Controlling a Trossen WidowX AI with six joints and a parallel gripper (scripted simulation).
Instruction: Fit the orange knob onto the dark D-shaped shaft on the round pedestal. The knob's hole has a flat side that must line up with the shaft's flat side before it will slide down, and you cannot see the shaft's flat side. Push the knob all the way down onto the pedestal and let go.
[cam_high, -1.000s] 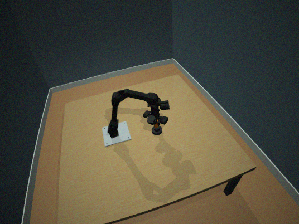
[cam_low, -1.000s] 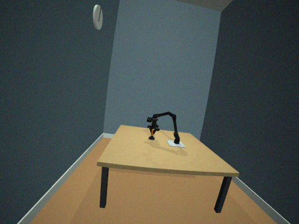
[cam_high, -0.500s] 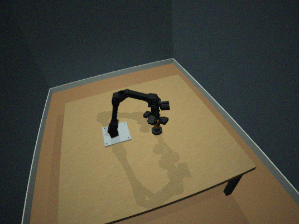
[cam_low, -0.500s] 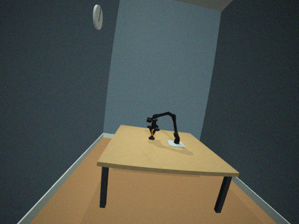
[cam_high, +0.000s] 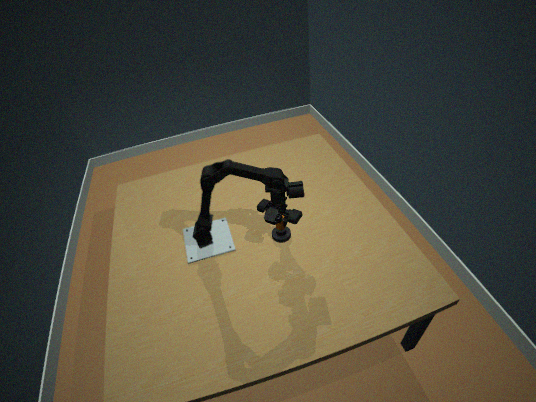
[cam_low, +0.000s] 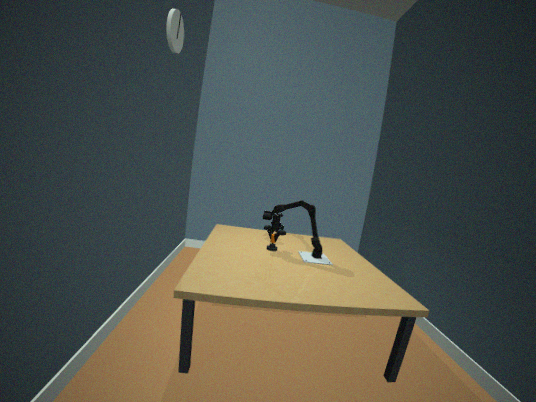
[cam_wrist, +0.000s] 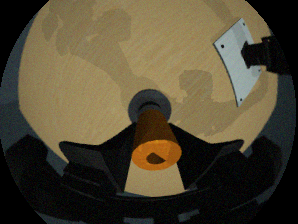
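Right now the orange knob is 2 cm above my gripper tip. The rest, counted from my gripper tip: dark round pedestal: 4 cm below.
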